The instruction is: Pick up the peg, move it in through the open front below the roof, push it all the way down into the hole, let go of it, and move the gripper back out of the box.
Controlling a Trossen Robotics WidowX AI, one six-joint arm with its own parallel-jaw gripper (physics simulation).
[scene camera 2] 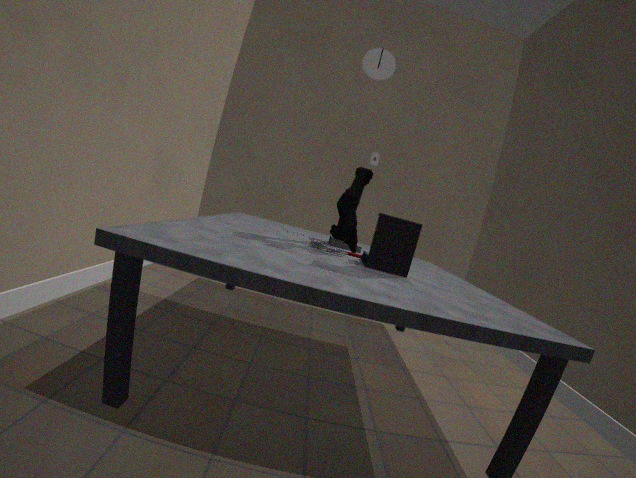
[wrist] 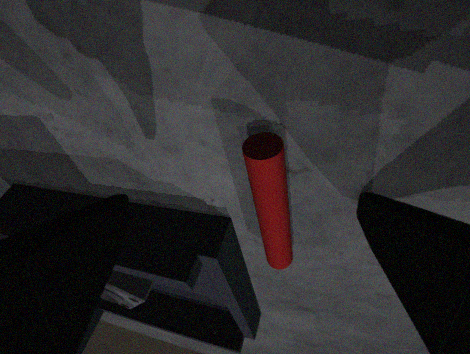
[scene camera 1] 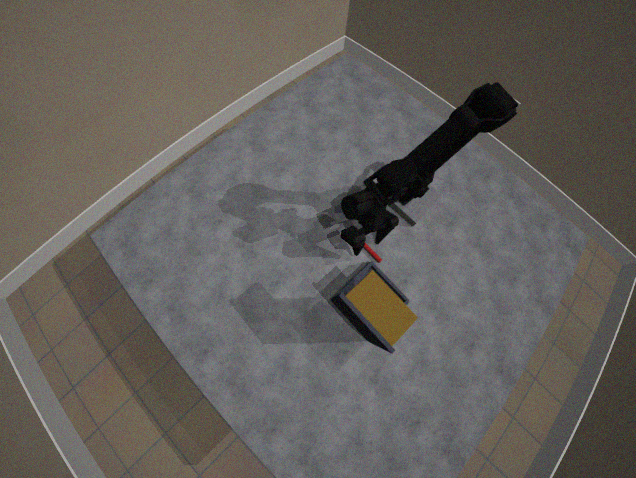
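Where they show: gripper, between the fingertips: (scene camera 2: 353, 252) (wrist: 245, 204) (scene camera 1: 366, 249); arm's base, origin of its link: (scene camera 2: 342, 240).
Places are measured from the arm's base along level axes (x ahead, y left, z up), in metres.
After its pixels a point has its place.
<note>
The red peg (scene camera 1: 373, 253) {x 0.214, y 0.091, z -0.020 m} (scene camera 2: 354, 254) {x 0.221, y 0.073, z -0.024 m} (wrist: 272, 205) {x 0.213, y 0.068, z -0.020 m} lies on the table beside the box, near its corner. My gripper (scene camera 1: 368, 246) {x 0.223, y 0.068, z -0.018 m} (scene camera 2: 353, 250) {x 0.223, y 0.068, z -0.018 m} (wrist: 245, 204) {x 0.223, y 0.068, z -0.018 m} is open and empty above the table at the peg. In the wrist view the peg shows between the two dark fingers, apart from both and nearer the midline than either finger. The box (scene camera 1: 391, 283) {x 0.234, y 0.194, z -0.009 m} (scene camera 2: 394, 245) {x 0.399, y 0.200, z 0.070 m} (wrist: 241, 280) {x 0.232, y 0.161, z -0.022 m} stands upright with dark blue-grey walls and a yellow roof (scene camera 1: 383, 308) {x 0.348, y 0.199, z 0.169 m} (wrist: 135, 341). The left finger covers part of the box in the wrist view. I cannot make out the hole.
The box is the tall obstacle close to the gripper, with its wall edge beside the peg. All stand on the grey table (scene camera 1: 287, 390) {x 0.650, y 0.243, z -0.033 m} (scene camera 2: 257, 267) {x 0.832, y -0.145, z -0.033 m}. Dark shadows of the arm and box fall across the table. The arm's base is toward the table's back edge.
</note>
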